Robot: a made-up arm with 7 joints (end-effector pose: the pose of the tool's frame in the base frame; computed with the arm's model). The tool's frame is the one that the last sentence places.
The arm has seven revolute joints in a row. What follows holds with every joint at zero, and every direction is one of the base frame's.
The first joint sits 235 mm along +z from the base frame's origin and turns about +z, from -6.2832 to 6.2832 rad.
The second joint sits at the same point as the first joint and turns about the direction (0, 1, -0.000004), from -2.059 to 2.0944 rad.
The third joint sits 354 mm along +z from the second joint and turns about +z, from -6.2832 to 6.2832 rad.
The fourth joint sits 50 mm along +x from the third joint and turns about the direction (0, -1, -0.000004), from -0.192 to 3.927 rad.
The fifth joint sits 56 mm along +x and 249 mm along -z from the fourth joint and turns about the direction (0, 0.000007, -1), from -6.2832 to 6.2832 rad.
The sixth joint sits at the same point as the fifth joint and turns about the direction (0, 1, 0.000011), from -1.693 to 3.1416 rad.
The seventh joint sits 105 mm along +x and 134 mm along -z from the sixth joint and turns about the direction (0, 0.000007, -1), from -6.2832 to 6.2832 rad.
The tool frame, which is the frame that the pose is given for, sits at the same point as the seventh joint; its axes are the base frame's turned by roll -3.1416, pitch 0 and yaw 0 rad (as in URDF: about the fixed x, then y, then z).
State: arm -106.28 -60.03 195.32 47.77 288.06 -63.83 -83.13
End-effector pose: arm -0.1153 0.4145 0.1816 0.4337 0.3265 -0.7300 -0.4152
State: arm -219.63 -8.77 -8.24 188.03 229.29 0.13 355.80
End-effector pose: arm 0.0219 -0.1185 0.9646 0.0246 0.1091 -0.0978 0.9889
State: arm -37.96 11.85 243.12 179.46 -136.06 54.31 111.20
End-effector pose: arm 0.1433 -0.0517 0.9886 0.9005 -0.3652 0.2318 0.0455
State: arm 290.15 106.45 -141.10 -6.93 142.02 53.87 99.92
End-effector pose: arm -0.0920 0.0185 0.3055 0.0687 -0.5712 0.1428 0.8054
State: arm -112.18 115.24 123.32 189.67 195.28 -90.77 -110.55
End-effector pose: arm -0.1289 -0.4800 0.0937 0.8462 0.2692 0.3505 -0.2977
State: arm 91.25 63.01 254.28 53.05 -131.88 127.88 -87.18
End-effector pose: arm 0.2994 0.2106 0.5827 0.4687 0.0349 -0.2974 -0.8311
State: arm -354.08 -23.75 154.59 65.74 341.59 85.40 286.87
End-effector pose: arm -0.3561 0.1527 0.2468 0.4076 -0.4564 0.7854 -0.0936
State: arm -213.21 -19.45 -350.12 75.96 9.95 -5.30 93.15
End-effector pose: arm -0.2669 0.1056 0.7899 0.6067 -0.5655 -0.3000 0.4713
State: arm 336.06 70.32 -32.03 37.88 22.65 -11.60 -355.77
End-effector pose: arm 0.1469 -0.3491 -0.0066 0.2781 0.7885 -0.5181 -0.1803
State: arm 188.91 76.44 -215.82 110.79 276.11 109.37 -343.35
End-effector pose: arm -0.3908 -0.3825 0.5129 0.1349 0.5644 -0.7624 0.2863
